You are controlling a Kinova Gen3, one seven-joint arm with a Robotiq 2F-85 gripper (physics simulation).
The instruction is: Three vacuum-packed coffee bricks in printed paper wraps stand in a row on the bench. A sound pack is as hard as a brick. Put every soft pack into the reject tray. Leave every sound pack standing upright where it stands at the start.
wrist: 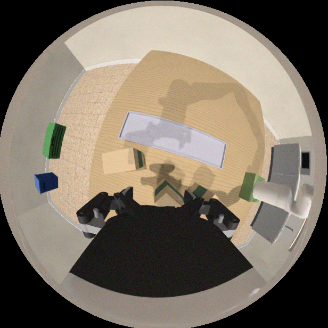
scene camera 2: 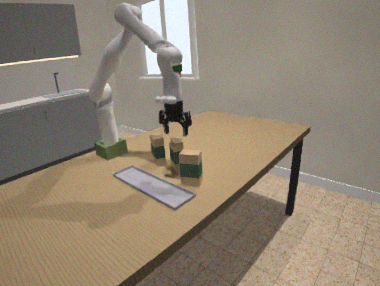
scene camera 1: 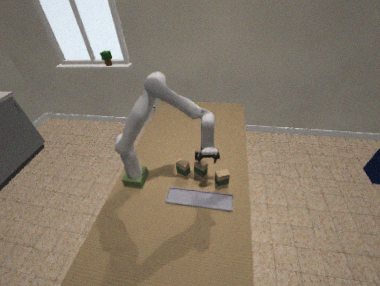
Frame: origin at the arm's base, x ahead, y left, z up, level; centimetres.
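Where they show: gripper, fingertip midpoint: (scene camera 2: 176, 134) (scene camera 1: 207, 163); arm's base, origin of the base link: (scene camera 2: 110, 141) (scene camera 1: 135, 173).
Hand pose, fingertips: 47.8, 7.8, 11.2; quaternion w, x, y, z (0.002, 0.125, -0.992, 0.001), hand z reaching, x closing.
Observation:
Each offset is from my fingertips to the centre of the thing, as dx, dy, dz. "*": to the spot under its first point.
Three coffee bricks in tan wraps with green bands stand upright, apart, behind the reject tray @[* -18.0, -15.9, -18.4] (scene camera 1: 175, 196) (scene camera 2: 127, 175) (wrist: 137, 122). The right brick @[+10.1, -2.3, -11.7] (scene camera 1: 222, 179) (scene camera 2: 191, 167) (wrist: 119, 161) is nearest scene camera 2. The middle brick @[-4.9, +3.7, -11.7] (scene camera 1: 200, 171) (scene camera 2: 175, 154) (wrist: 166, 194) is turned, with a corner towards the tray. The left brick @[-16.8, +1.9, -11.7] (scene camera 1: 183, 168) (scene camera 2: 158, 148) (wrist: 201, 191) is nearest the arm's base. My gripper (scene camera 1: 207, 159) (scene camera 2: 176, 133) (wrist: 158, 194) is open and empty, pointing down above the middle brick. Softness cannot be told by sight.
The arm's green base (scene camera 1: 135, 178) (scene camera 2: 111, 148) (wrist: 250, 186) stands on the bench left of the row. The bench's long edge lies beyond the right brick. A green box (wrist: 54, 141) and a blue box (wrist: 46, 183) stand off the bench.

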